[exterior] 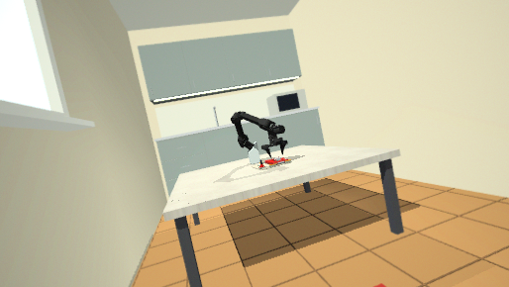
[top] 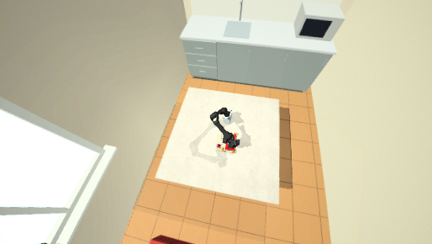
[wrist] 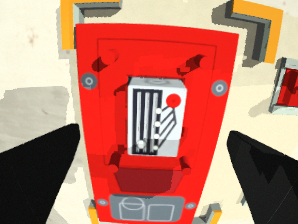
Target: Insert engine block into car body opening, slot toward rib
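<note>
My gripper tip is 30 mm above the engine block.
</note>
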